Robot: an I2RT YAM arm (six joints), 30 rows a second.
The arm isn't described. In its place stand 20 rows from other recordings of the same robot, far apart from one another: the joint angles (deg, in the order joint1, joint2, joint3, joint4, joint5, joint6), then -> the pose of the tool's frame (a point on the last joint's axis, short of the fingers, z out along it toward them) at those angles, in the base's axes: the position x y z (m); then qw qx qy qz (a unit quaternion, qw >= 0).
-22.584 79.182 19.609 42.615 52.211 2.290 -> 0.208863 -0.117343 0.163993 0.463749 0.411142 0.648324 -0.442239
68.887 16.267 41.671 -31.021 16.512 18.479 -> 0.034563 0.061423 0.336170 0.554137 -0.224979 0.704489 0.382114
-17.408 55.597 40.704 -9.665 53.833 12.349 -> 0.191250 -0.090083 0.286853 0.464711 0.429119 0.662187 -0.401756
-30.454 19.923 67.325 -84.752 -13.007 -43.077 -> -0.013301 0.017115 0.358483 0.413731 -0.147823 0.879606 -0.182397
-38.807 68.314 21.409 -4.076 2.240 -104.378 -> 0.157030 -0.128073 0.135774 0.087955 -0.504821 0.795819 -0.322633
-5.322 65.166 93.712 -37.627 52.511 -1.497 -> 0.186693 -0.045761 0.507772 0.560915 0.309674 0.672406 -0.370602
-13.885 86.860 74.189 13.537 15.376 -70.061 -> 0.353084 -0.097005 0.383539 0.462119 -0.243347 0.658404 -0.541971
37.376 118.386 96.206 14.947 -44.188 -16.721 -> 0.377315 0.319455 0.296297 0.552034 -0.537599 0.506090 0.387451
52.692 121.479 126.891 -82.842 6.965 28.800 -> 0.257935 0.331368 0.314772 0.122195 -0.198860 0.972044 0.025579
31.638 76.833 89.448 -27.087 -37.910 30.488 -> 0.230907 0.167958 0.457107 0.363647 -0.206420 0.745638 0.518821
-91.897 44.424 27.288 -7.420 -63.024 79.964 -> 0.026239 -0.166213 0.245977 0.504059 0.695378 0.332728 0.389444
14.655 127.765 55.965 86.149 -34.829 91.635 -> 0.396550 0.124716 0.133779 0.305191 0.179152 0.605135 0.713144
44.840 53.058 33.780 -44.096 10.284 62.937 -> 0.118833 0.109208 0.202785 0.205625 0.172809 0.953903 0.133879
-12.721 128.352 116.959 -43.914 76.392 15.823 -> 0.463252 -0.140048 0.263225 0.250206 0.363604 0.681554 -0.583672
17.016 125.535 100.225 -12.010 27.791 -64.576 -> 0.487237 0.131754 0.213876 0.307363 -0.487731 0.728207 -0.370621
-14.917 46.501 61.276 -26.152 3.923 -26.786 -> 0.160975 -0.045404 0.403897 0.582270 -0.058380 0.771358 -0.250121
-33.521 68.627 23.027 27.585 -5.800 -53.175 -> 0.203844 -0.130713 0.192441 0.454910 -0.167211 0.791127 -0.373115
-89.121 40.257 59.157 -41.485 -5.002 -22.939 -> 0.005128 -0.131888 0.378187 0.339895 0.433461 0.709512 -0.439518
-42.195 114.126 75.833 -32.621 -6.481 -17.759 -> 0.293963 -0.261079 0.146350 0.171233 0.199210 0.964267 -0.034416
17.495 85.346 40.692 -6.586 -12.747 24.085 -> 0.267643 0.092598 0.162343 0.271139 0.017110 0.938076 0.214955
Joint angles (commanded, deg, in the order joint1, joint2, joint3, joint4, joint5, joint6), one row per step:
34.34, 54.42, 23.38, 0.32, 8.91, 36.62
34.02, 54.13, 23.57, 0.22, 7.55, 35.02
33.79, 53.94, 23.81, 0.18, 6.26, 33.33
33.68, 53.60, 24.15, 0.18, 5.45, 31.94
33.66, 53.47, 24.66, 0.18, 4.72, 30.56
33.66, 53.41, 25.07, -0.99, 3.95, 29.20
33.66, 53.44, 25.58, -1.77, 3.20, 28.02
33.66, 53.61, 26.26, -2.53, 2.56, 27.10
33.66, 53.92, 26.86, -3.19, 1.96, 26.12
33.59, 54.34, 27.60, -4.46, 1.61, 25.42
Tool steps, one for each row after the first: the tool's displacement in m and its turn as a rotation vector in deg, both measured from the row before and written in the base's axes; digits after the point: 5 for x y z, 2 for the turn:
0.00014, -0.00025, 0.00180, -0.47, -0.50, 1.66
0.00023, 0.00014, 0.00190, -0.56, -0.60, 1.73
0.00014, 0.00023, 0.00305, -0.37, -0.89, 1.28
0.00053, 0.00081, 0.00341, -0.42, -0.90, 1.28
-0.00052, 0.00023, 0.00065, -1.12, 0.22, 1.33
0.00006, 0.00060, 0.00162, -0.75, -0.05, 1.23
0.00057, 0.00086, 0.00222, -0.56, -0.02, 1.01
0.00072, 0.00092, 0.00147, -0.68, 0.04, 1.01
0.00082, 0.00051, 0.00094, -0.89, 0.58, 0.59

